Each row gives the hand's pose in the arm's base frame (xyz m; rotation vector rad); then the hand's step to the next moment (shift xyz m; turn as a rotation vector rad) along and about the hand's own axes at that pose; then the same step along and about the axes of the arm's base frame.
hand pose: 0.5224 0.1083 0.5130 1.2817 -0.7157 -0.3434
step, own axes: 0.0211 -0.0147 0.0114 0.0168 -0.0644 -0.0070
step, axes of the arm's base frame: 0.0104 -0.0253 -0.0065 0.0267 -0.0226 -0.0570
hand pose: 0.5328 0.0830 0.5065 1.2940 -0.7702 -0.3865
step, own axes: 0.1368 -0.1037 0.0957 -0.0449 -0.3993 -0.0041
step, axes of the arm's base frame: 0.0449 -0.1843 -0.0516 0.0343 -0.0706 -0.3941
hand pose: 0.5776 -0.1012 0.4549 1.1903 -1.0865 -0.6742
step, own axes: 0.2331 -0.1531 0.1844 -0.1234 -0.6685 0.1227
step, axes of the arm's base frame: -0.0655 -0.3191 -0.0752 -0.0798 -0.1261 -0.6745
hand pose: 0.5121 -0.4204 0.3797 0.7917 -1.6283 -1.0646
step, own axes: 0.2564 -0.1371 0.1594 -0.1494 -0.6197 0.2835
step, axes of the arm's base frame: -0.2268 -0.2373 -0.0468 -0.2262 -0.0410 -0.6587
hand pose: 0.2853 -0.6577 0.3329 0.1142 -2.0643 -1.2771
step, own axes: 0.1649 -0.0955 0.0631 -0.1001 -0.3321 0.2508
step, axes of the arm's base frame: -0.1881 -0.0694 -0.0107 -0.1652 0.0608 -0.3901
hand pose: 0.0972 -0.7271 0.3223 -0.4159 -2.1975 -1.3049
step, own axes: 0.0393 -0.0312 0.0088 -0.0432 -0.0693 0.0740
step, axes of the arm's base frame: -0.0503 -0.0078 -0.0020 -0.0230 0.0319 -0.1029
